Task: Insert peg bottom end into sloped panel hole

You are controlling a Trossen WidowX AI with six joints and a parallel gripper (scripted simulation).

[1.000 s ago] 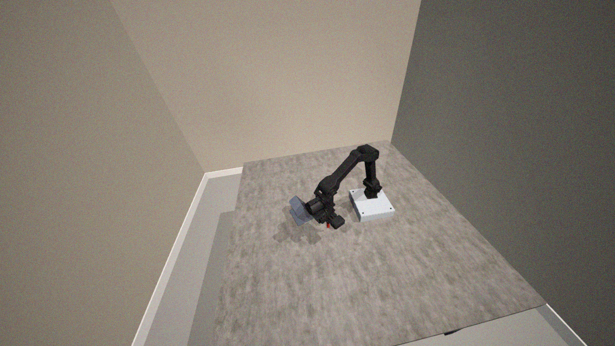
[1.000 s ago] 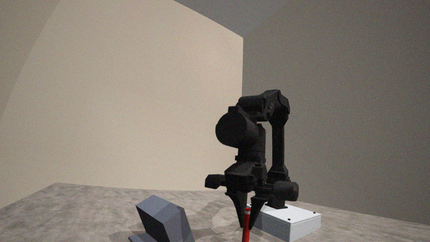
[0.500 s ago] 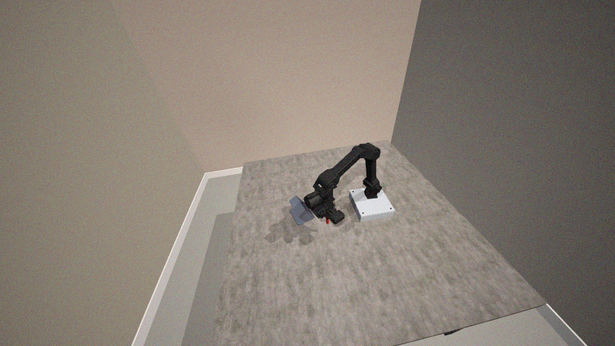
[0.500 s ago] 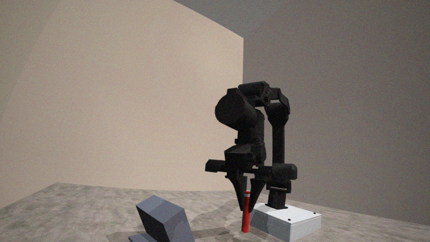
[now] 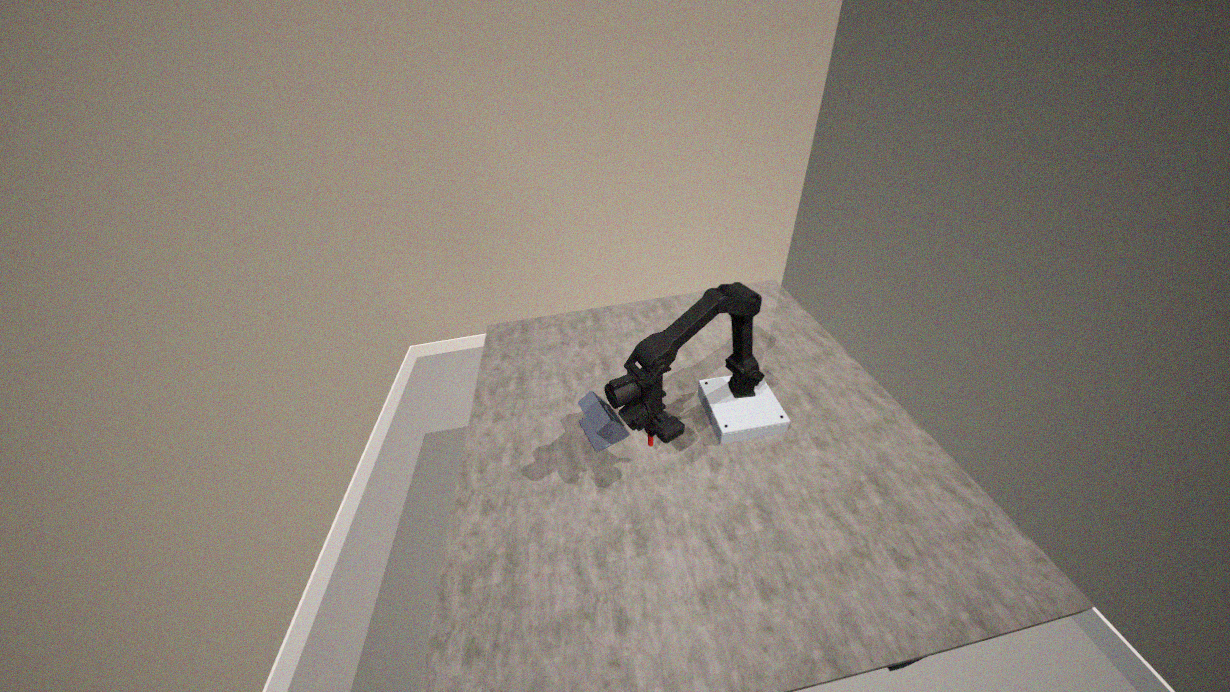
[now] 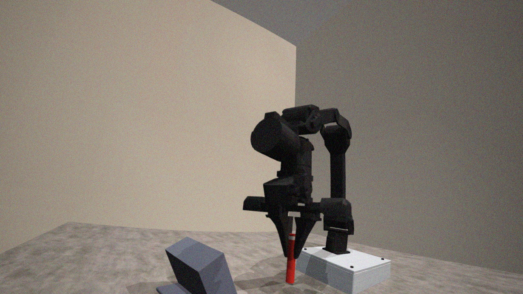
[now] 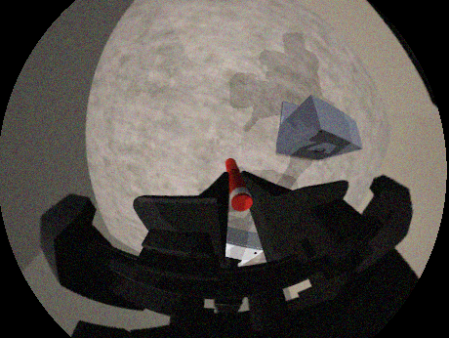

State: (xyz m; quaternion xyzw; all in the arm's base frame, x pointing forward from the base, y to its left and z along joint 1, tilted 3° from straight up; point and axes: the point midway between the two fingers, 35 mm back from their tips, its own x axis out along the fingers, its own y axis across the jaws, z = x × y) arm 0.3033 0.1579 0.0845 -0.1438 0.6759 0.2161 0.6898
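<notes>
Right now the blue-grey sloped panel is 13 cm to the right of my gripper tip, 12 cm ahead of it and 7 cm below it. From my gripper tip the other things lie so: red peg 2 cm above.
</notes>
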